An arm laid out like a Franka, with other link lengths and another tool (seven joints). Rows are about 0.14 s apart.
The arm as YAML. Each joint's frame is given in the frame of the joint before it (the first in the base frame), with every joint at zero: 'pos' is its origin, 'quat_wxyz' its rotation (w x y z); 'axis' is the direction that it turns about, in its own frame. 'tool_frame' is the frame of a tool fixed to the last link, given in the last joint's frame.
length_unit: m
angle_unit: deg
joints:
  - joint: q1
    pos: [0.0, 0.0, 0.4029]
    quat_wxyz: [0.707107, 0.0, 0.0, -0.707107]
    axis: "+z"
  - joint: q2
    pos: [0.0, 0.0, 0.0]
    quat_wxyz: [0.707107, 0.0, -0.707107, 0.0]
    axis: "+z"
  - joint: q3
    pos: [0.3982, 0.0, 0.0]
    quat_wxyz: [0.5, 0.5, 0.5, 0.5]
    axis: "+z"
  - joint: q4
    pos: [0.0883, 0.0, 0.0]
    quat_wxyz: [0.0, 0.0, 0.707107, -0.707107]
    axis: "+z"
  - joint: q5
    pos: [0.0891, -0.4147, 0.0]
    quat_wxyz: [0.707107, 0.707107, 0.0, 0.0]
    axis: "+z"
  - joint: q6
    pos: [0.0, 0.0, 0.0]
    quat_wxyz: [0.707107, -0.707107, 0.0, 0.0]
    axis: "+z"
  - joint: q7
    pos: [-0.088, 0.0, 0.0]
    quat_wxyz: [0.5, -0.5, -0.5, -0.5]
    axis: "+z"
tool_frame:
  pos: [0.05, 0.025, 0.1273]
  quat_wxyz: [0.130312, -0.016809, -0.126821, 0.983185]
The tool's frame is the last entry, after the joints.
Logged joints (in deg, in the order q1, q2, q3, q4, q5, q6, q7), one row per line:
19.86, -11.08, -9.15, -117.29, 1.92, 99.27, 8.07
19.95, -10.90, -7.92, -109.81, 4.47, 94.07, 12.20
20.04, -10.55, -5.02, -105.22, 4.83, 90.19, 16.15
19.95, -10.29, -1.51, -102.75, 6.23, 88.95, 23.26
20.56, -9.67, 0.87, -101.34, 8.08, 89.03, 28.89
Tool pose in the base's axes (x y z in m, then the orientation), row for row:
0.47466, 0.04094, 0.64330, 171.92, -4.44, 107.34
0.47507, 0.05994, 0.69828, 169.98, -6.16, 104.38
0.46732, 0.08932, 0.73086, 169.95, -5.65, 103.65
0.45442, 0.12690, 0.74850, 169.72, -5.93, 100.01
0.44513, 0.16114, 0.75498, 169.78, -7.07, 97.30
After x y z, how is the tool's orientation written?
As angles about the fixed x, y, z axes (roll, pitch, yaw), in degrees.
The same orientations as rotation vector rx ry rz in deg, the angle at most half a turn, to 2 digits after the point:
105.98, 143.29, 14.23
109.66, 139.95, 18.18
110.22, 138.94, 17.67
114.40, 135.08, 18.09
118.02, 132.61, 19.16

